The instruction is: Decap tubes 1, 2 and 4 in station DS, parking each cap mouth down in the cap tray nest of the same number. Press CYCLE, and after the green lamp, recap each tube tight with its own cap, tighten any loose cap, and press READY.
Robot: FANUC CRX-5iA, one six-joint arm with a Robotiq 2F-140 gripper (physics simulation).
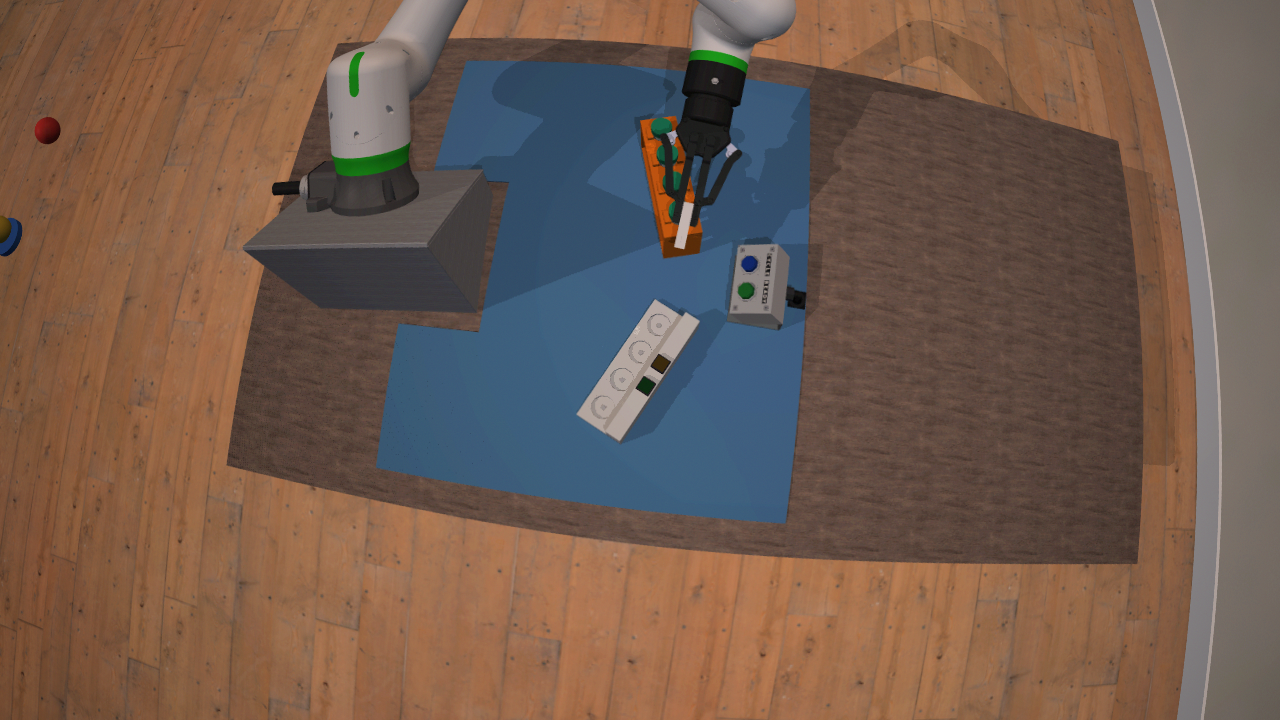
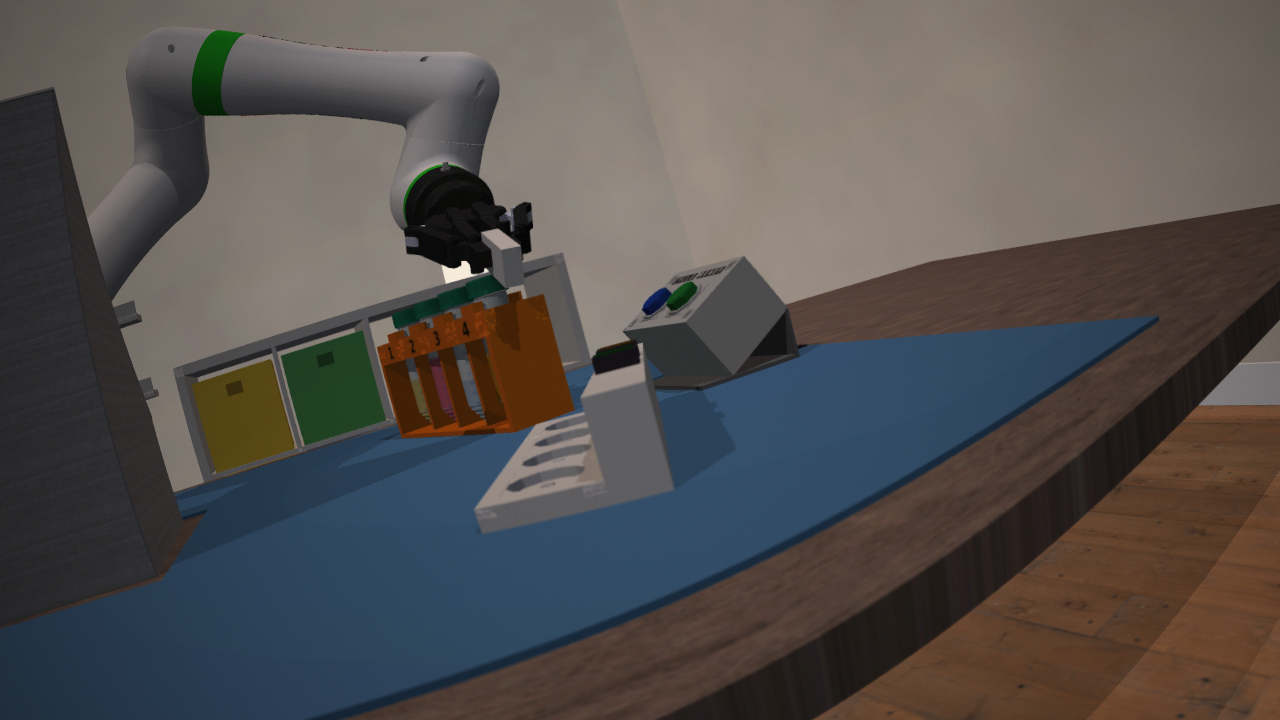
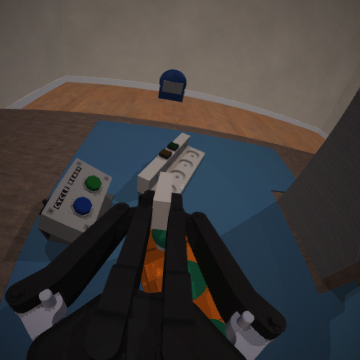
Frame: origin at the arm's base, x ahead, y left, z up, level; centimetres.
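Seen in the pictures: gripper, fingertip midpoint: (image 1: pixel 679 248) (image 2: pixel 513 267) (image 3: pixel 164 183); arm's base at its link origin: (image 1: pixel 374 198).
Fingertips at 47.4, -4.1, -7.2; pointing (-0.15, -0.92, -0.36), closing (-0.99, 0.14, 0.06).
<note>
Offsets run from my fingertips to a thing's middle, as dx, dy, dz.
The orange tube rack @[-2.0, +13.8, -6.8] (image 1: pixel 673 243) (image 2: pixel 527 357) (image 3: pixel 153 261) stands on the blue mat, with green caps @[-1.4, +11.3, -0.5] (image 1: pixel 662 126) (image 2: pixel 447 305) (image 3: pixel 194 282) on its tubes. My gripper (image 1: pixel 685 227) (image 2: pixel 506 259) (image 3: pixel 164 183) is shut with nothing between the fingers. Its pads hang just above the rack's end nearest the button box, over a green cap @[-0.2, +6.2, -0.5] (image 3: pixel 159 237). The white cap tray @[-5.1, -16.5, -9.3] (image 1: pixel 677 336) (image 2: pixel 626 429) (image 3: pixel 150 175) lies in front with its round nests bare. The grey button box @[+13.2, -2.2, -7.7] (image 1: pixel 757 305) (image 2: pixel 725 322) (image 3: pixel 64 218) carries a blue button @[+11.2, +0.3, -5.5] (image 1: pixel 747 262) (image 3: pixel 82 206) and a green one @[+10.8, -4.2, -5.5] (image 1: pixel 745 290) (image 3: pixel 93 183).
The arm's grey pedestal (image 1: pixel 385 250) stands to the left of the mat. The tray's raised bar carries an amber lamp @[-1.7, -16.2, -6.6] (image 1: pixel 662 362) (image 3: pixel 165 153) and a dark green lamp @[-3.7, -19.6, -6.6] (image 1: pixel 645 386) (image 3: pixel 173 146). A shelf with yellow (image 2: pixel 242 412) and green (image 2: pixel 330 385) bins stands behind the rack.
</note>
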